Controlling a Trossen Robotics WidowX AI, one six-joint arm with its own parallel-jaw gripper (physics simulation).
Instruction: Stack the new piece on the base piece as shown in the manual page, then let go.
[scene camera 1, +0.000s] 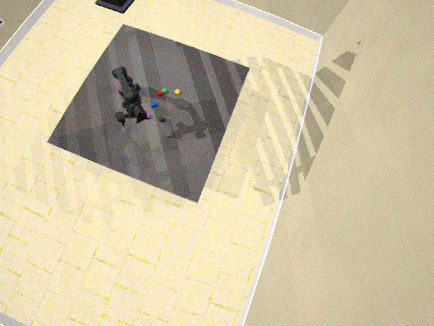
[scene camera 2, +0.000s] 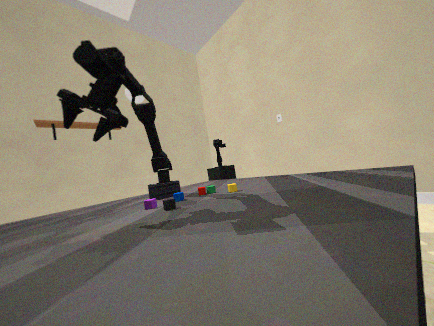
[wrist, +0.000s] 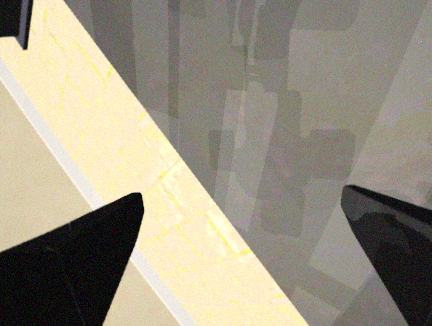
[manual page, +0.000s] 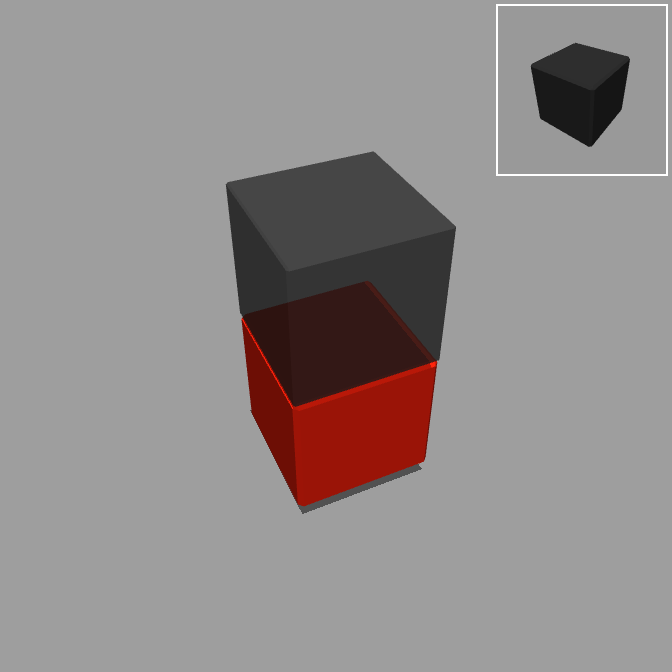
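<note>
Six small cubes lie apart on the dark square table top: red, green, yellow, blue, purple and black. Red and green lie close side by side; whether they touch is unclear. My gripper is open and empty, high above the table, beside the purple cube in the first scene view. No cube shows in the wrist view. Which cubes are base and new piece is unclear.
The arm's base stands behind the cubes. A second small arm on a black box stands in the background. A wooden shelf is on the wall. A dark stand is at the top edge. Striped shadows cross the table.
</note>
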